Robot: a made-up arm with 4 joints. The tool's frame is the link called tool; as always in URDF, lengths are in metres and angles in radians. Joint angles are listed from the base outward. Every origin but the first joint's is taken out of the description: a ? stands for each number. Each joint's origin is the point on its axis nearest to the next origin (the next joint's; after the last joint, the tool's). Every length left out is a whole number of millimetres.
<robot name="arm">
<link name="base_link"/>
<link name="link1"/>
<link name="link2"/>
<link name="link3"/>
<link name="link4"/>
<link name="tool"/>
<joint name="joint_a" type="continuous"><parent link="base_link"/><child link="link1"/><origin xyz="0.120 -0.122 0.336" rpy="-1.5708 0.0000 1.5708"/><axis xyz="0 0 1"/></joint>
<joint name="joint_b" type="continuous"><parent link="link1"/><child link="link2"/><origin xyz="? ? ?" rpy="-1.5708 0.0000 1.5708"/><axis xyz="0 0 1"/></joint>
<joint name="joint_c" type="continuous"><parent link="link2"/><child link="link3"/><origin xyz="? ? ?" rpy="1.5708 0.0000 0.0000"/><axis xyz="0 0 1"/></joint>
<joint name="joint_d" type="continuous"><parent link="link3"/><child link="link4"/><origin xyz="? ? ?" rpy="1.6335 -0.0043 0.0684"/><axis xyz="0 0 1"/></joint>
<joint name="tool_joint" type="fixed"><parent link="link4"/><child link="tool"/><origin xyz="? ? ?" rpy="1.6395 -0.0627 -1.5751"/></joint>
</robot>
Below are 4 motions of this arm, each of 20 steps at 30 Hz.
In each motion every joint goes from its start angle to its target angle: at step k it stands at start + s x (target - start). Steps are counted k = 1, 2, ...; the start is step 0. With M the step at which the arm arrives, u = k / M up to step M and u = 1 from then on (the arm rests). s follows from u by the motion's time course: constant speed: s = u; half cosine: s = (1 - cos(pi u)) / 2; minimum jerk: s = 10 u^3 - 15 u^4 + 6 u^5.
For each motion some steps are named. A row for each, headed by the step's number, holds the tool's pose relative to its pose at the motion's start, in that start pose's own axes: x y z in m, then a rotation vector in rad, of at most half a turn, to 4 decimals.
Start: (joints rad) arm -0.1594 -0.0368 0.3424 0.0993
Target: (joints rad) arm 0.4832 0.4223 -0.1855 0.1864
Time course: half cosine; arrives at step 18
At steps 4, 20:
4: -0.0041 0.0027 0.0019 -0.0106 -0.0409 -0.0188
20: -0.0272 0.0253 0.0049 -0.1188 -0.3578 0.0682

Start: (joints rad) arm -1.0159 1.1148 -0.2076 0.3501
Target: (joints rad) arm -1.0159 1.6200 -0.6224 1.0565
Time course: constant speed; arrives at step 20
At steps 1, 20:
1: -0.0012 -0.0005 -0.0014 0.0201 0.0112 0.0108
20: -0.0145 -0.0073 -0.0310 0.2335 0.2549 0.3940

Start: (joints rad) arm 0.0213 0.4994 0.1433 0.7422
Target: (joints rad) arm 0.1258 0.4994 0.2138 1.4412
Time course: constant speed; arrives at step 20
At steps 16, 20:
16: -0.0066 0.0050 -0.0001 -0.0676 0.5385 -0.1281
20: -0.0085 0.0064 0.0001 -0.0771 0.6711 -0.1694

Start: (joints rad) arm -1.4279 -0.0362 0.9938 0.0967
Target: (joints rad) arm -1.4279 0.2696 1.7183 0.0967
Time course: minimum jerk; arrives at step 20
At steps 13, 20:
13: -0.0172 0.0177 0.0092 -0.5268 -0.0751 -0.2778
20: -0.0209 0.0247 0.0099 -0.6856 -0.0733 -0.3726

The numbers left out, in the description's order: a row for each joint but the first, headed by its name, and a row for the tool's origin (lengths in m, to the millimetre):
joint_b: -0.016 0.002 0.000
joint_c: -0.040 -0.008 0.000
joint_d: -0.029 0.028 0.000
tool: 0.005 -0.010 0.000

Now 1 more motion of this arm.
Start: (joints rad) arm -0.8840 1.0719 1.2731 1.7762
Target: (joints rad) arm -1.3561 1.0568 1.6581 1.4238
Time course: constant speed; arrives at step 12
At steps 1, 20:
1: 0.0000 0.0005 0.0001 0.0091 0.0022 -0.0141
20: 0.0011 0.0062 0.0038 0.0085 0.0383 -0.1779

